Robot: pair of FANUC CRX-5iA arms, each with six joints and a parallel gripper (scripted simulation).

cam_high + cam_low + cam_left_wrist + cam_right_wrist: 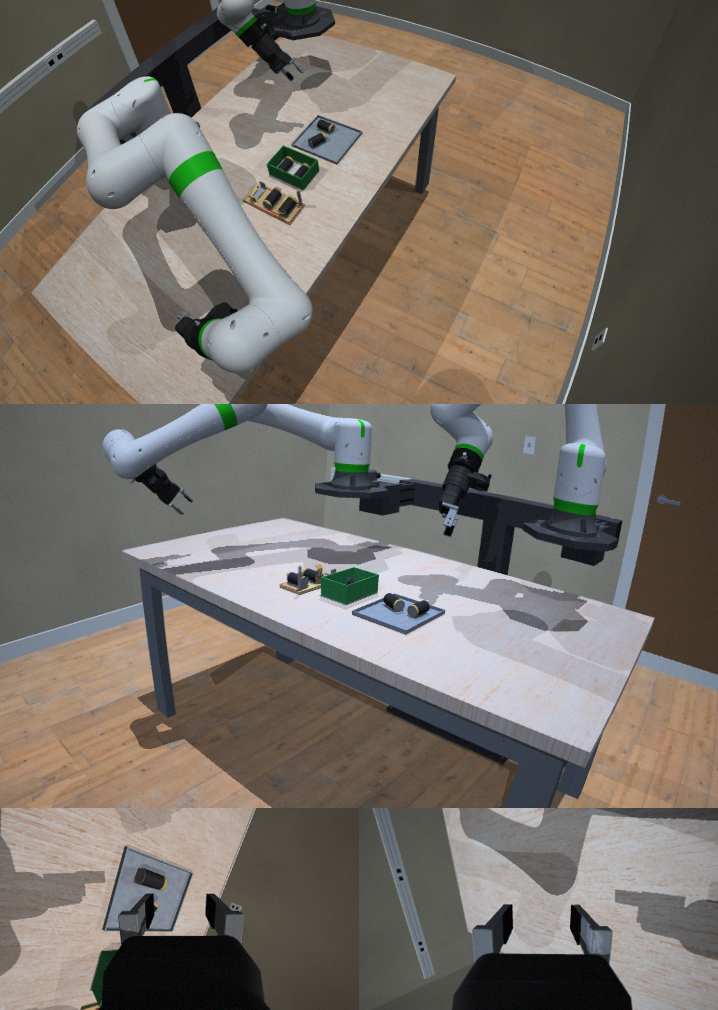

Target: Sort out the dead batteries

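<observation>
My left hand is 15 cm short of the grey tray, 5 cm to the left of it and 24 cm above it. From my left hand the other things lie so: green box: 13 cm ahead, 24 cm to the right, 23 cm below.
</observation>
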